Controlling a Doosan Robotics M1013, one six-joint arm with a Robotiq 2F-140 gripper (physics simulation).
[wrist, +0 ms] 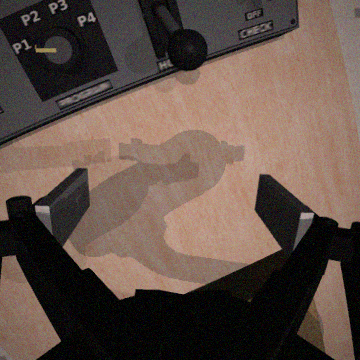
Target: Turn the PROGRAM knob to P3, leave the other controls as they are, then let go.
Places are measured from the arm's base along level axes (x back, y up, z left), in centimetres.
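Pixels of known places: gripper, fingertip midpoint: (173,189).
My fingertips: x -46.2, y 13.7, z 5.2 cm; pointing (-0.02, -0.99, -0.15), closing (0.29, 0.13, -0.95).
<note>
For each thing: its top centre in the pictures, then the offset to it from my fingertips. Level surfaces: height alone.
- PROGRAM knob at its top centre: (56,48) dx -14.3, dy -10.9, dz +7.0 cm
- wooden table top at its surface level: dy -23.2 cm
- control panel at its surface level: dy -16.9 cm
- lever with a black ball end, top centre: (191,45) dx -10.7, dy -6.7, dz -5.5 cm
- CHECK at its top centre: (256,28) dx -12.7, dy -16.4, dz -17.4 cm
The PROGRAM knob (59,50) is a round dark knob on a black square plate at the upper left of the wrist view. Its yellow pointer is turned toward the P1 label. The labels P2, P3 and P4 stand around its upper side. My gripper (173,189) is open, with nothing between its two wide-spread fingers. It hangs over the wooden table top (290,125), off the front edge of the control panel (127,82), apart from the knob, which lies above and to the left of the fingers in the view.
A lever with a black ball end (187,49) stands up right of the knob and sticks out over the panel's edge. Part of a control labelled OFF and CHECK (255,29) shows near the panel's right corner. Shadows of the arm lie on the table.
</note>
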